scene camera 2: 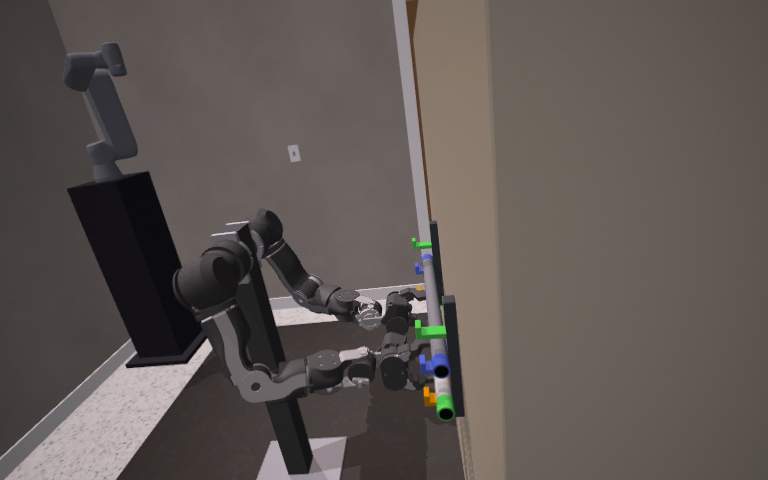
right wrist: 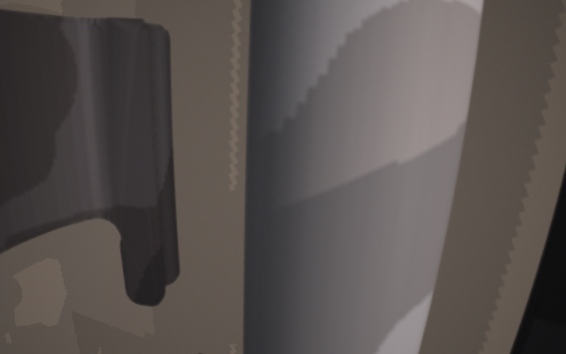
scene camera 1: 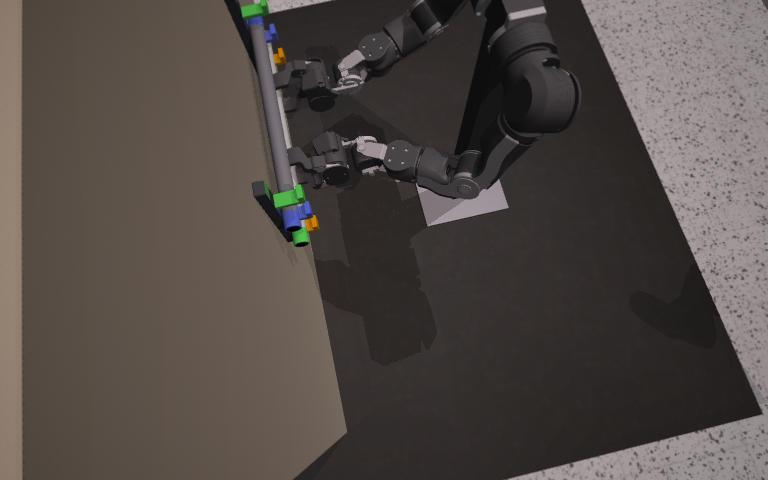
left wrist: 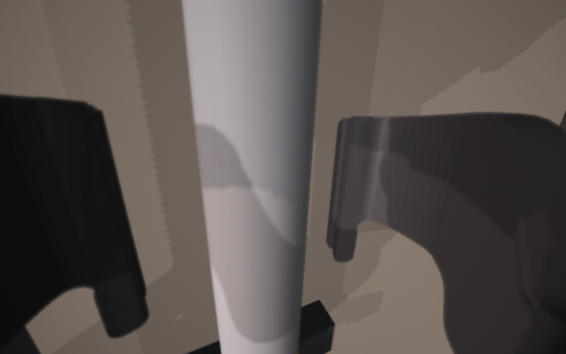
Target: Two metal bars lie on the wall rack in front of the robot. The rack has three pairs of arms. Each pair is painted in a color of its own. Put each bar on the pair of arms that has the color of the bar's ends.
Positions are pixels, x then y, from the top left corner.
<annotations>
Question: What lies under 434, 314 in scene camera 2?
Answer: A blue-ended bar.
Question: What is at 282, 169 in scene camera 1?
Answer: A blue-ended bar.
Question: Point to my right gripper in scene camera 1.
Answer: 271, 92
</annotations>
